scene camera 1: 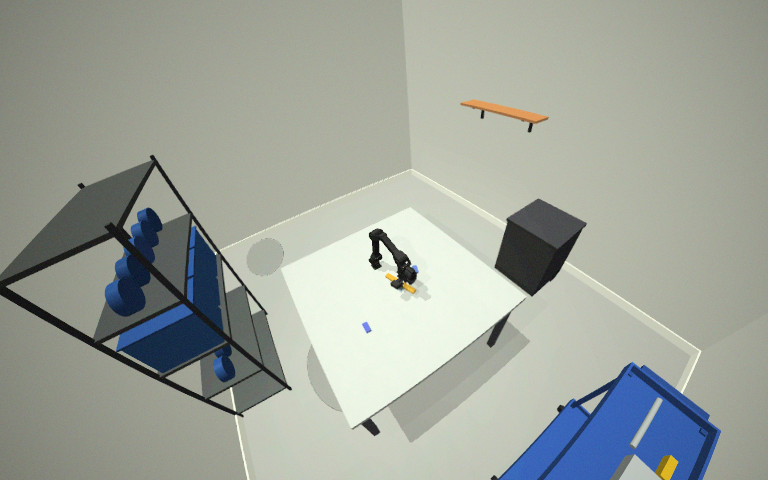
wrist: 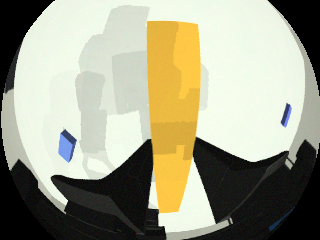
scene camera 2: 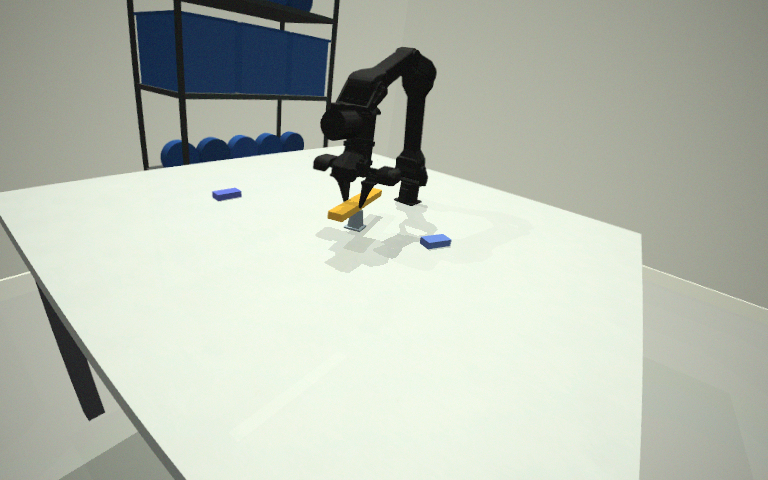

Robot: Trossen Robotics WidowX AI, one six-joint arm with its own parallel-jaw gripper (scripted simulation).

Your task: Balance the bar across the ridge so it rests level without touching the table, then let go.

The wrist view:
my gripper
yellow bar: held by my gripper
